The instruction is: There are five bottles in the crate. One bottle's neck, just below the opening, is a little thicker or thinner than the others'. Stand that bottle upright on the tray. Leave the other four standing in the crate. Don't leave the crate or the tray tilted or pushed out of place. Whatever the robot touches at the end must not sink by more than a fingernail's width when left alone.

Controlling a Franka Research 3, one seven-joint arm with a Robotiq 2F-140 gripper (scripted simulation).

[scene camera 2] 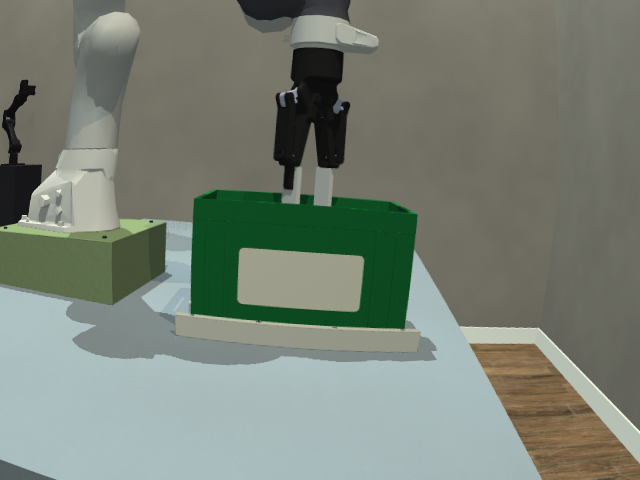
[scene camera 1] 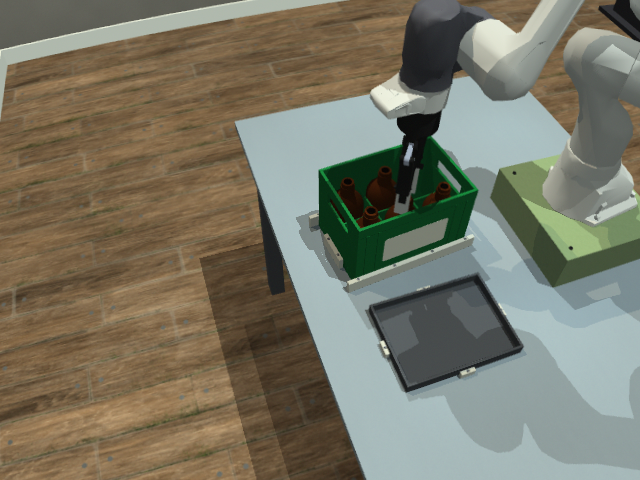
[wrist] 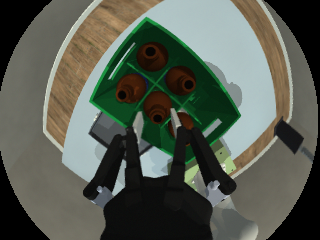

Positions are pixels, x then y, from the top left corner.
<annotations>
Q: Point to a bottle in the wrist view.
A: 179, 78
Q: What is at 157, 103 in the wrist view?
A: A bottle.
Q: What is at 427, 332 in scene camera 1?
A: A dark tray.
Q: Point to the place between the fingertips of my gripper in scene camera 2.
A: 306, 213
</annotations>
